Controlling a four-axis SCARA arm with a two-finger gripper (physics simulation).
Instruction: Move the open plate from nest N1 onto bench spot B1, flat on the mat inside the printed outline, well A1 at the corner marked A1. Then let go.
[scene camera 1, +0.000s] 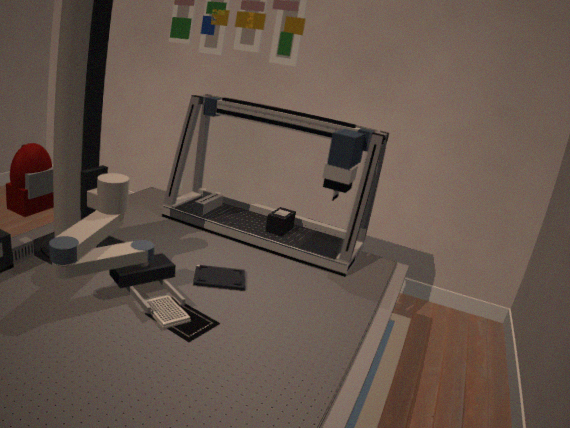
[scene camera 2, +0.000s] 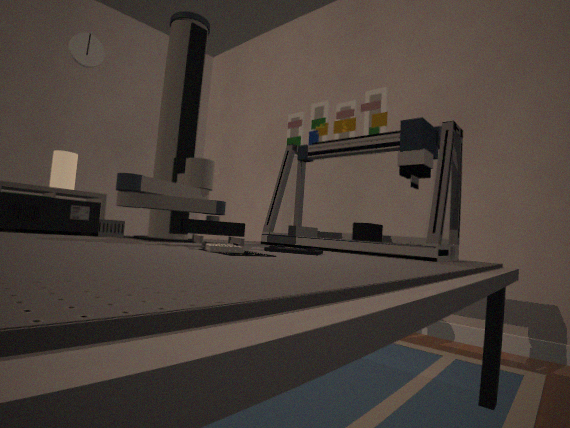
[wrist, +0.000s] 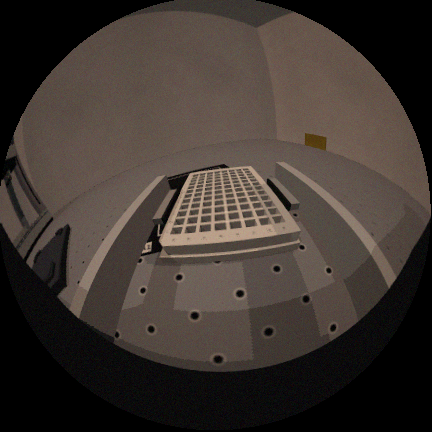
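The pale open well plate is level and shows its grid of wells. My gripper is shut on the plate, with one finger pad at each long side. The black mat is partly hidden under the plate. The plate is shifted off the mat's printed outline, and one side hangs past the mat's edge. A partly hidden corner label shows left of the plate's near end in the wrist view. Whether the plate touches the mat I cannot tell. Well A1 cannot be made out.
A dark flat tray lies on the bench beside the mat. A gantry frame stands behind it, with a small black block on its deck. The arm's column stands at the back left.
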